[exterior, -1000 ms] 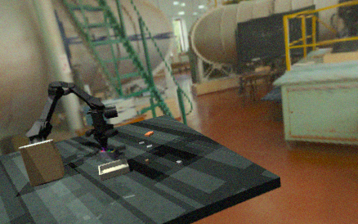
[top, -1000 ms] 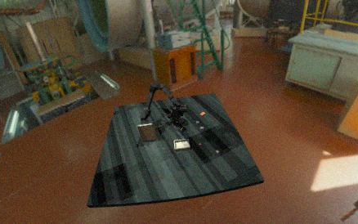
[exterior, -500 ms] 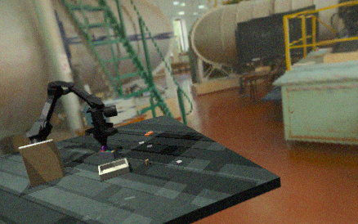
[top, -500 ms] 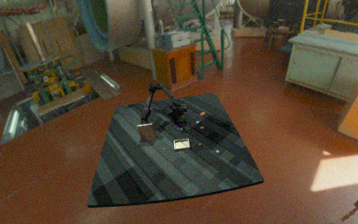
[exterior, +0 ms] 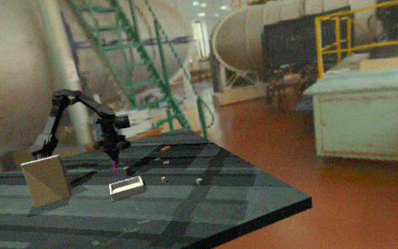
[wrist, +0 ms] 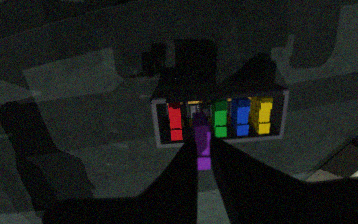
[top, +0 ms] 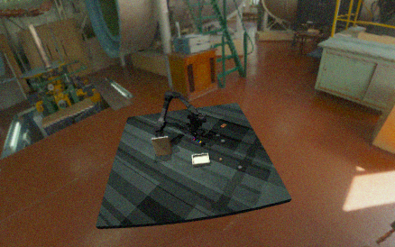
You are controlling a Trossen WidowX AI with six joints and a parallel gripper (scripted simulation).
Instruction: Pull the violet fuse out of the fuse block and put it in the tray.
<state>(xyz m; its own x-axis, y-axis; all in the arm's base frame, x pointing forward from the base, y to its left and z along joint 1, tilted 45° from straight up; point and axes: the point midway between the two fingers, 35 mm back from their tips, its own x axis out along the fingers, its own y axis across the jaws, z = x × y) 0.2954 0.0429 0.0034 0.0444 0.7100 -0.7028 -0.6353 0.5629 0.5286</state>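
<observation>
Now: gripper tip 22 cm to the left of the pale tray and 7 cm above it. The rest, counted from my gripper tip: violet fuse: 1 cm below.
</observation>
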